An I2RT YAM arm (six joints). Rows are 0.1 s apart.
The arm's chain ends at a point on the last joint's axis. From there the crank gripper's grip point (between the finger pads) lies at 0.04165 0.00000 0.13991 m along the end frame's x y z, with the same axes.
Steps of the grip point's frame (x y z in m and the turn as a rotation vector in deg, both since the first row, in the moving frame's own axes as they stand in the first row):
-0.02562, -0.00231, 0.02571, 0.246, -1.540, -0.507
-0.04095, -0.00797, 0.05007, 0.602, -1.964, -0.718
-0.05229, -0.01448, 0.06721, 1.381, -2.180, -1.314
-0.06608, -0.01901, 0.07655, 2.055, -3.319, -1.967
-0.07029, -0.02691, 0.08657, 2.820, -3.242, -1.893
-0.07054, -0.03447, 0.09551, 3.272, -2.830, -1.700
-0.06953, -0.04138, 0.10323, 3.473, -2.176, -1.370
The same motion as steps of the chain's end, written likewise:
-0.02184, -0.00136, 0.02464, 0.246, -1.540, -0.507
-0.03612, -0.00600, 0.04874, 0.602, -1.964, -0.718
-0.04689, -0.01020, 0.06578, 1.381, -2.180, -1.314
-0.05780, -0.01266, 0.07449, 2.055, -3.319, -1.967
-0.06218, -0.01873, 0.08464, 2.820, -3.242, -1.893
-0.06345, -0.02530, 0.09389, 3.272, -2.830, -1.700
-0.06408, -0.03193, 0.10204, 3.473, -2.176, -1.370

